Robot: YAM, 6 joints.
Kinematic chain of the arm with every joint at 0, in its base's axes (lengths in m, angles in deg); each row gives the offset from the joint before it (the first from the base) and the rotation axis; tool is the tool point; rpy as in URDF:
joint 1: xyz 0 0 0.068 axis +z
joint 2: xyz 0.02 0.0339 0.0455 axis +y
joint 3: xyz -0.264 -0.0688 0 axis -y
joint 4: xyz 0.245 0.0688 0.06 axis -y
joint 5: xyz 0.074 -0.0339 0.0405 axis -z
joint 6: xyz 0.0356 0 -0.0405 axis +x
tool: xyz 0 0 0 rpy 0 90 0
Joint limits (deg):
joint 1: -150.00..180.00
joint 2: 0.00..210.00
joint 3: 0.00..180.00
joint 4: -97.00..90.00
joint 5: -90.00..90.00
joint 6: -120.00..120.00
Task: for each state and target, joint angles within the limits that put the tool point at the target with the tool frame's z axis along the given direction. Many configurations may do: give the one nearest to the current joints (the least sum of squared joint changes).
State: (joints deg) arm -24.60 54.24 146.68 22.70 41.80 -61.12
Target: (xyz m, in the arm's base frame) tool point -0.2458 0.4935 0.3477 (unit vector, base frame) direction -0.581 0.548 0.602
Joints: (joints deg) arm -64.60 14.63 157.62 -1.96 16.84 -61.12
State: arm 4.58 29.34 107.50 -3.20 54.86 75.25
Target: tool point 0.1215 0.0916 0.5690 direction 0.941 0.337 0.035
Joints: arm 42.13 64.99 108.51 -41.35 22.41 75.25
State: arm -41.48 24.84 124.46 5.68 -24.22 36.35
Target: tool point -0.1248 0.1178 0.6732 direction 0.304 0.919 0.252
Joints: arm -32.11 68.98 153.29 48.19 -70.02 36.35
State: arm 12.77 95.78 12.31 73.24 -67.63 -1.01
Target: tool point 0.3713 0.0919 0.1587 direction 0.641 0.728 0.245
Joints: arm 10.72 119.98 47.85 89.88 -36.57 -1.01
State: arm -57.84 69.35 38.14 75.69 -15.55 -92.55
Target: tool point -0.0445 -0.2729 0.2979 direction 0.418 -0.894 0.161
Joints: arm -103.84 72.23 38.07 46.00 -38.30 -92.55
